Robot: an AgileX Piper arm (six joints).
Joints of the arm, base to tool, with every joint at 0 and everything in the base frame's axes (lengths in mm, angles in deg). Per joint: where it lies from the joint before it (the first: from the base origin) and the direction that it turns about. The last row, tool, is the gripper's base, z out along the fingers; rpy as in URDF.
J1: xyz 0 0 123 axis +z
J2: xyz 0 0 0 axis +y
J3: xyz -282.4 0 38.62 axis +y
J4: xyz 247.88 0 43.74 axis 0.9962 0 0.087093
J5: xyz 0 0 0 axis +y
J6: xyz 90.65 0 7.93 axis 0.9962 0 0.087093
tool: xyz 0 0 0 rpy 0 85.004 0
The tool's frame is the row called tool.
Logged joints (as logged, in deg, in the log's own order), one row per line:
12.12, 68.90, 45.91, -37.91, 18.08, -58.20
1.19, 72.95, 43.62, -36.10, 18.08, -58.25
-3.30, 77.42, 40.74, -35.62, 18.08, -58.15
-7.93, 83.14, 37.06, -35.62, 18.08, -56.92
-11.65, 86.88, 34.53, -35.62, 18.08, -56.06
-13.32, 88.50, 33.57, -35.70, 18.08, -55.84
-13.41, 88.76, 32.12, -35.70, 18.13, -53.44
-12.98, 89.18, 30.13, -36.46, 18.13, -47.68
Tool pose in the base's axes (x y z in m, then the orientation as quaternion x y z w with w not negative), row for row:
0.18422, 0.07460, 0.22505, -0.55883, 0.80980, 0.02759, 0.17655
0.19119, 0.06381, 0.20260, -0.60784, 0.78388, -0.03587, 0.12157
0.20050, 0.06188, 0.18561, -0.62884, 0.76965, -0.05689, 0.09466
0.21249, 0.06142, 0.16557, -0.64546, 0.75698, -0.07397, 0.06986
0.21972, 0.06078, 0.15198, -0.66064, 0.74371, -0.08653, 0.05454
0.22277, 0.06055, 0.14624, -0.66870, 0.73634, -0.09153, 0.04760
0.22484, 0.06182, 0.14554, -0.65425, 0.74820, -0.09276, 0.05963
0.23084, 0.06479, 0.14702, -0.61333, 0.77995, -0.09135, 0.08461
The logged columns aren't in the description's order. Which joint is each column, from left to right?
Columns, left to right: J4, J2, J5, J3, J1, J6.
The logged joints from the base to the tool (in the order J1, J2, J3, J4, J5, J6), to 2 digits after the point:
18.08, 68.90, -37.91, 12.12, 45.91, -58.20
18.08, 72.95, -36.10, 1.19, 43.62, -58.25
18.08, 77.42, -35.62, -3.30, 40.74, -58.15
18.08, 83.14, -35.62, -7.93, 37.06, -56.92
18.08, 86.88, -35.62, -11.65, 34.53, -56.06
18.08, 88.50, -35.70, -13.32, 33.57, -55.84
18.13, 88.76, -35.70, -13.41, 32.12, -53.44
18.13, 89.18, -36.46, -12.98, 30.13, -47.68

